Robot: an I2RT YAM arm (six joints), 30 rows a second.
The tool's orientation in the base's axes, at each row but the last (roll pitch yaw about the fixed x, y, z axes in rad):
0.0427, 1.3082, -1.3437
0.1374, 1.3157, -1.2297
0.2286, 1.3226, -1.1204
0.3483, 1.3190, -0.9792
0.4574, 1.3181, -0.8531
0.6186, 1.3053, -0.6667
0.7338, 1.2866, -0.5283
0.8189, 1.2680, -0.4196
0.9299, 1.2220, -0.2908
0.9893, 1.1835, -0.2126
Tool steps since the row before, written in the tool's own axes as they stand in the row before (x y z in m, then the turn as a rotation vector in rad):
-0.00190, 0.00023, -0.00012, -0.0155, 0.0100, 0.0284
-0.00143, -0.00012, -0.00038, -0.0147, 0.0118, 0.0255
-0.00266, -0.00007, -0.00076, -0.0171, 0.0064, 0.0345
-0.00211, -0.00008, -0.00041, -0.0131, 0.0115, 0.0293
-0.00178, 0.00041, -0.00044, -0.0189, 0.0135, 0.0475
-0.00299, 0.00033, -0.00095, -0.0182, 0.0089, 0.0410
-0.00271, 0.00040, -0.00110, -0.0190, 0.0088, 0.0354
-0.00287, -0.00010, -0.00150, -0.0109, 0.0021, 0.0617
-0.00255, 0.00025, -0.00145, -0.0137, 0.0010, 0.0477
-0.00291, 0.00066, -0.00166, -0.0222, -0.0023, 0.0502
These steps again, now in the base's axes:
0.00009, 0.00064, 0.00181, 0.0139, -0.0212, 0.0224
-0.00031, 0.00068, 0.00128, 0.0152, -0.0183, 0.0210
-0.00051, 0.00129, 0.00239, 0.0115, -0.0275, 0.0252
-0.00046, 0.00080, 0.00194, 0.0158, -0.0221, 0.0205
-0.00001, 0.00086, 0.00167, 0.0211, -0.0377, 0.0304
-0.00055, 0.00148, 0.00273, 0.0153, -0.0330, 0.0277
-0.00059, 0.00154, 0.00245, 0.0134, -0.0277, 0.0273
-0.00132, 0.00171, 0.00241, 0.0173, -0.0555, 0.0234
-0.00106, 0.00169, 0.00217, 0.0111, -0.0426, 0.0229
-0.00103, 0.00201, 0.00256, 0.0059, -0.0455, 0.0302

